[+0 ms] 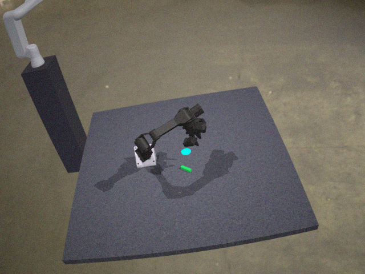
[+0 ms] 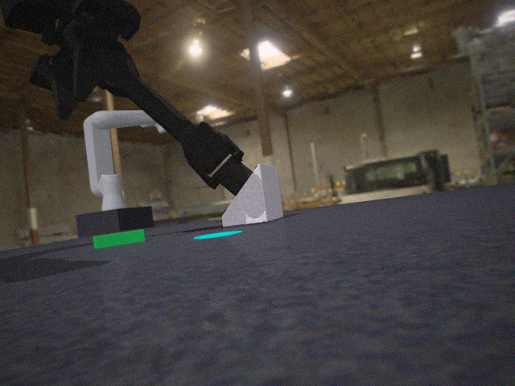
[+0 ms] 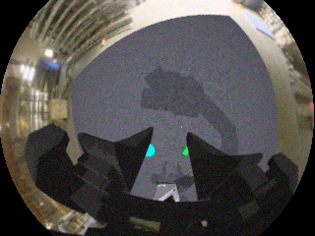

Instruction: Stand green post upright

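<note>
My gripper tip is now 100 mm past the green post, 40 mm to the left of it and 160 mm above it. Also, from my gripper tip: cyan circle: 90 mm behind, 120 mm to the left, 160 mm below.
</note>
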